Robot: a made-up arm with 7 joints. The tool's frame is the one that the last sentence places.
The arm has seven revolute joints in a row. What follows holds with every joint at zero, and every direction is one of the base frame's.
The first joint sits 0.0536 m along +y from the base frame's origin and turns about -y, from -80 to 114.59 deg.
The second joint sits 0.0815 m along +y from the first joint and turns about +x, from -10 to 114.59 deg.
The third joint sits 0.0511 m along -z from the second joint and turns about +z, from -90 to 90 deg.
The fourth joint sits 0.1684 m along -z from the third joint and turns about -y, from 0 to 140 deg.
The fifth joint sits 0.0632 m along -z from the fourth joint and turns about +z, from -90 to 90 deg.
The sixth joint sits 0.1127 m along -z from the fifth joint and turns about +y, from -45 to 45 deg.
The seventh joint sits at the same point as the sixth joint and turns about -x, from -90 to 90 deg.
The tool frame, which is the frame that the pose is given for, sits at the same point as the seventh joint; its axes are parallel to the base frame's.
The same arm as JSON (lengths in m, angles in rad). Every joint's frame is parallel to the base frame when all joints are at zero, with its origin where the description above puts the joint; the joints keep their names.
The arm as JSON. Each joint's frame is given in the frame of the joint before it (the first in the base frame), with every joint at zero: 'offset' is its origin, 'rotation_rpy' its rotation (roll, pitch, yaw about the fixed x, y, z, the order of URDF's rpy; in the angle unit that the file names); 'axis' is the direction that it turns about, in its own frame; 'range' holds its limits. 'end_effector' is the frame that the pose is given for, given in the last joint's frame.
{
  "length_unit": "m",
  "angle_unit": "rad",
  "chain": [
    {
      "id": "joint 1",
      "offset": [
        0.0,
        0.0536,
        0.0
      ],
      "rotation_rpy": [
        0.0,
        0.0,
        0.0
      ],
      "axis": "-y",
      "range": [
        -1.3963,
        2.0
      ]
    },
    {
      "id": "joint 2",
      "offset": [
        0.0,
        0.0815,
        0.0
      ],
      "rotation_rpy": [
        0.0,
        0.0,
        0.0
      ],
      "axis": "+x",
      "range": [
        -0.1745,
        2.0
      ]
    },
    {
      "id": "joint 3",
      "offset": [
        0.0,
        0.0,
        -0.0511
      ],
      "rotation_rpy": [
        0.0,
        0.0,
        0.0
      ],
      "axis": "+z",
      "range": [
        -1.5708,
        1.5708
      ]
    },
    {
      "id": "joint 4",
      "offset": [
        0.0,
        0.0,
        -0.1684
      ],
      "rotation_rpy": [
        0.0,
        0.0,
        0.0
      ],
      "axis": "-y",
      "range": [
        0.0,
        2.4435
      ]
    },
    {
      "id": "joint 5",
      "offset": [
        0.0,
        0.0,
        -0.0632
      ],
      "rotation_rpy": [
        0.0,
        0.0,
        0.0
      ],
      "axis": "+z",
      "range": [
        -1.5708,
        1.5708
      ]
    },
    {
      "id": "joint 6",
      "offset": [
        0.0,
        0.0,
        -0.1127
      ],
      "rotation_rpy": [
        0.0,
        0.0,
        0.0
      ],
      "axis": "+y",
      "range": [
        -0.7854,
        0.7854
      ]
    },
    {
      "id": "joint 7",
      "offset": [
        0.0,
        0.0,
        0.0
      ],
      "rotation_rpy": [
        0.0,
        0.0,
        0.0
      ],
      "axis": "-x",
      "range": [
        -1.5708,
        1.5708
      ]
    }
  ],
  "end_effector": {
    "offset": [
      0.0,
      0.0,
      0.0
    ],
    "rotation_rpy": [
      0.0,
      0.0,
      0.0
    ]
  }
}

